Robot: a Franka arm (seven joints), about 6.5 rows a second.
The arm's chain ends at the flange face. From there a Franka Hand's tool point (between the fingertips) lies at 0.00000 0.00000 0.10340 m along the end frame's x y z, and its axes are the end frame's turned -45 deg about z.
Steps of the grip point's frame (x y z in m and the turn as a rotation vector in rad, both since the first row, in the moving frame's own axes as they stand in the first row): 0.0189, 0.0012, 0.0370, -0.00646, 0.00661, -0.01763; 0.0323, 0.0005, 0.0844, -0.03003, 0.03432, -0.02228; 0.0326, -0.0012, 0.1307, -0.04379, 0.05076, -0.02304; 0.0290, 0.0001, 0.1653, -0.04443, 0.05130, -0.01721
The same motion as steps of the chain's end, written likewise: 0.0133, -0.0125, 0.0370, 0.00011, 0.00924, -0.01763; 0.0185, -0.0221, 0.0845, 0.00303, 0.04550, -0.02228; 0.0153, -0.0233, 0.1309, 0.00493, 0.06686, -0.02304; 0.0136, -0.0199, 0.1655, 0.00486, 0.06769, -0.01721
